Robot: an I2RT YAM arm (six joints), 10 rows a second.
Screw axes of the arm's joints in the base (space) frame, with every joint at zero. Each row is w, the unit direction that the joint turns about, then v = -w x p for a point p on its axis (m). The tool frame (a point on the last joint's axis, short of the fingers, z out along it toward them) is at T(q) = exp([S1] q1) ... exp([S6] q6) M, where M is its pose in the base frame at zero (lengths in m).
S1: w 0 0 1 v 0 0 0
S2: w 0 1 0 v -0.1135 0 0.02
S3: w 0 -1 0 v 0.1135 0 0.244
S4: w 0 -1 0 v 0.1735 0 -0.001
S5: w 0 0 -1 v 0 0.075 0
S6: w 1 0 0 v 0 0.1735 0
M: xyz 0.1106 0 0.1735 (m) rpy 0 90 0 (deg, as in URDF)
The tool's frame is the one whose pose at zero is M.
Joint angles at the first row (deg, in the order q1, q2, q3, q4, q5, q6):
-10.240, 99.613, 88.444, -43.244, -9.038, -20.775
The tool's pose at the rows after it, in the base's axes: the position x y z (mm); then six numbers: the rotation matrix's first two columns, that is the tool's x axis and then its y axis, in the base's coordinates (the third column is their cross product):
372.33, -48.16, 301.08, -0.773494, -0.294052, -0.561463, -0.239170, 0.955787, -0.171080
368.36, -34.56, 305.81, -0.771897, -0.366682, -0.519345, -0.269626, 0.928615, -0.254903
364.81, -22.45, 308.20, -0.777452, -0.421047, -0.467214, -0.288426, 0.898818, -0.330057
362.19, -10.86, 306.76, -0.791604, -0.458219, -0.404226, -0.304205, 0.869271, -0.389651
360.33, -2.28, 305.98, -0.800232, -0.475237, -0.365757, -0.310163, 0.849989, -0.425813
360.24, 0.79, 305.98, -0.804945, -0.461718, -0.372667, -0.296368, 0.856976, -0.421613
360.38, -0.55, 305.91, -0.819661, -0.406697, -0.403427, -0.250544, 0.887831, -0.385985
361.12, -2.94, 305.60, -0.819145, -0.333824, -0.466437, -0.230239, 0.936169, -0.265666
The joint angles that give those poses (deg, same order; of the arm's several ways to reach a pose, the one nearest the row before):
-7.814, 98.674, 88.444, -44.096, -4.689, -23.442
-5.344, 97.647, 88.446, -45.453, 0.164, -25.911
-3.006, 97.012, 88.445, -46.895, 5.300, -27.595
-0.710, 96.990, 88.443, -48.707, 10.306, -28.403
0.973, 96.990, 88.444, -49.845, 13.650, -28.359
1.498, 96.989, 88.442, -49.888, 14.021, -27.004
1.192, 96.991, 88.446, -49.846, 13.060, -23.572
0.165, 96.990, 88.444, -49.561, 6.415, -19.485

